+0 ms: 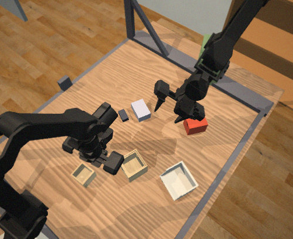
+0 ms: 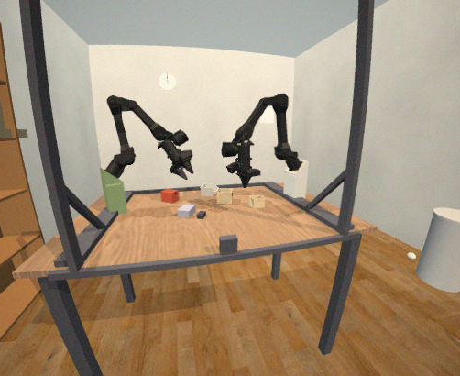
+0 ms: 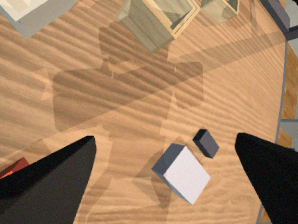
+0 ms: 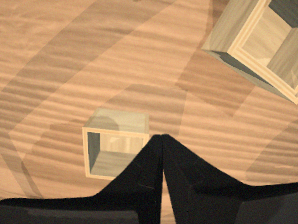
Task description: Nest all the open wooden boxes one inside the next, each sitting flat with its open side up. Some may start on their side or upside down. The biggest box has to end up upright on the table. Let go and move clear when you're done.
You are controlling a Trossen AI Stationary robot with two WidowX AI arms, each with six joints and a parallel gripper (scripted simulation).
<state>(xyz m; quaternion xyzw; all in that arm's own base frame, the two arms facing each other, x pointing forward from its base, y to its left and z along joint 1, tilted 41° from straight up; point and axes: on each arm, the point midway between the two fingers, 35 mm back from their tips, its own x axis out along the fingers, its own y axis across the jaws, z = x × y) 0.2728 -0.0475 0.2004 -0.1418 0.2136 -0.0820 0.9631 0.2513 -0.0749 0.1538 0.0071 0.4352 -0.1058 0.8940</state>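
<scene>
The small tan wooden box lies 110 mm below my right hand, 50 mm to the right of it and 30 mm behind it. From my right hand the other things lie so: white box: 230 mm ahead, 140 mm to the left, 100 mm below; small dark block: 220 mm to the left, 110 mm below, 100 mm behind; medium tan wooden box: 100 mm below, 80 mm to the left, 80 mm ahead.
</scene>
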